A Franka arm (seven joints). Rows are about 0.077 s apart.
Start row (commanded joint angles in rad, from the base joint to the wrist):
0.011, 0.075, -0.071, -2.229, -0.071, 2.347, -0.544
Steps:
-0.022, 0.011, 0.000, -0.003, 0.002, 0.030, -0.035
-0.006, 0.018, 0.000, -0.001, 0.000, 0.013, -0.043
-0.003, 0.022, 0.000, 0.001, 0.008, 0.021, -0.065
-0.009, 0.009, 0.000, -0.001, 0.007, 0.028, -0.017
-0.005, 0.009, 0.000, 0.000, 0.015, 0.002, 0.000
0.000, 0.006, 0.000, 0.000, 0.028, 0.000, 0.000
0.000, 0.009, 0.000, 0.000, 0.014, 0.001, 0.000
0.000, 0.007, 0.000, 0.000, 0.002, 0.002, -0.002
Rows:
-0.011, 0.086, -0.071, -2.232, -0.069, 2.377, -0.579
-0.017, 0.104, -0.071, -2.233, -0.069, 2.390, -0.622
-0.020, 0.126, -0.071, -2.232, -0.061, 2.411, -0.687
-0.029, 0.135, -0.071, -2.233, -0.054, 2.439, -0.704
-0.034, 0.144, -0.071, -2.233, -0.039, 2.441, -0.704
-0.034, 0.150, -0.071, -2.233, -0.011, 2.441, -0.704
-0.034, 0.159, -0.071, -2.233, 0.003, 2.442, -0.704
-0.034, 0.166, -0.071, -2.233, 0.005, 2.444, -0.706

